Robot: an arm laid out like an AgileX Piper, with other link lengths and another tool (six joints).
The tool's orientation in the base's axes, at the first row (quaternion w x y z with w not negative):
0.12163, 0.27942, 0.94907, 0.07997
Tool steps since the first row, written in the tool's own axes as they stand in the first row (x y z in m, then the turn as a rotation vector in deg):
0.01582, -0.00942, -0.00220, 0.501, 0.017, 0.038
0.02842, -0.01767, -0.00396, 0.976, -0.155, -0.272
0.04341, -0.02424, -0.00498, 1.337, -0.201, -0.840
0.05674, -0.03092, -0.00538, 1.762, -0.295, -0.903
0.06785, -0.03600, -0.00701, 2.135, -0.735, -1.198
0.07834, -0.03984, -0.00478, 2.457, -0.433, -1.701
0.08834, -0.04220, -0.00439, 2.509, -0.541, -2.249
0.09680, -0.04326, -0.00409, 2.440, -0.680, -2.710
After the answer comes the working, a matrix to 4 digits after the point.
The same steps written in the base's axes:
-0.01830, 0.00069, -0.00291, -0.389, 0.293, -0.126
-0.03326, 0.00061, -0.00538, -0.949, 0.385, 0.045
-0.04910, 0.00331, -0.00864, -1.423, 0.498, 0.511
-0.06348, 0.00505, -0.01221, -1.834, 0.648, 0.472
-0.07557, 0.00680, -0.01383, -2.444, 0.463, 0.588
-0.08546, 0.00956, -0.01876, -2.691, 0.849, 1.076
-0.09470, 0.01313, -0.02152, -2.939, 0.741, 1.568
-0.10205, 0.01693, -0.02361, -3.081, 0.549, 1.991

The tool's axes in the first row as the columns of a matrix, in the base's axes (rounded; the answer above uses it unrounded):
-0.8143, 0.5109, 0.2756
0.5498, 0.8311, 0.0838
-0.1862, 0.2198, -0.9576

